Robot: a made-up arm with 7 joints. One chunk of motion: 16 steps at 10 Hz.
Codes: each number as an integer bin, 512 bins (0 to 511) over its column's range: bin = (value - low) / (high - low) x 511, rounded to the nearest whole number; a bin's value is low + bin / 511 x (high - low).
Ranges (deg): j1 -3.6..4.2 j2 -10.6..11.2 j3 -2..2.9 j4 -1.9..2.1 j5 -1.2..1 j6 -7..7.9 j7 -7.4..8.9
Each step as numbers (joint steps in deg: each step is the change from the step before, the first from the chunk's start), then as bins.
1 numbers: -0.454 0.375 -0.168 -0.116 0.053 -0.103 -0.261
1 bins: 206 257 191 228 291 237 224
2 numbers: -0.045 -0.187 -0.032 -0.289 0.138 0.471 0.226
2 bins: 233 244 205 206 311 256 239
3 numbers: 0.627 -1.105 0.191 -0.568 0.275 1.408 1.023
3 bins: 277 223 228 170 343 288 264
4 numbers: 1.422 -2.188 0.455 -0.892 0.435 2.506 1.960
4 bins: 329 197 256 129 380 326 293
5 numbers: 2.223 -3.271 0.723 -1.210 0.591 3.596 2.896
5 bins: 381 172 284 88 416 363 323
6 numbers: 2.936 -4.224 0.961 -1.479 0.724 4.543 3.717
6 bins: 428 149 309 54 447 396 349
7 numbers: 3.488 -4.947 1.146 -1.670 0.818 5.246 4.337
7 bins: 464 133 328 29 469 420 368
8 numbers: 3.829 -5.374 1.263 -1.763 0.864 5.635 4.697
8 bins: 487 122 340 18 479 433 379
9 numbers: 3.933 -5.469 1.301 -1.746 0.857 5.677 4.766
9 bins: 494 120 344 20 478 435 381
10 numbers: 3.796 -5.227 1.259 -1.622 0.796 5.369 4.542
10 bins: 485 126 340 36 464 424 374
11 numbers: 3.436 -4.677 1.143 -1.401 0.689 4.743 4.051
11 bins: 461 139 328 64 439 403 359
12 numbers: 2.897 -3.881 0.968 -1.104 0.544 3.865 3.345
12 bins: 426 157 310 102 405 373 337
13 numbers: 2.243 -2.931 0.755 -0.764 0.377 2.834 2.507
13 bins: 383 180 287 145 366 337 311
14 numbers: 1.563 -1.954 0.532 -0.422 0.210 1.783 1.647
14 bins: 338 203 264 189 328 301 284
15 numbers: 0.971 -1.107 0.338 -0.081 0.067 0.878 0.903
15 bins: 299 223 244 232 294 270 260
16 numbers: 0.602 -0.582 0.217 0.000 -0.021 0.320 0.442
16 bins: 275 235 231 243 274 251 246
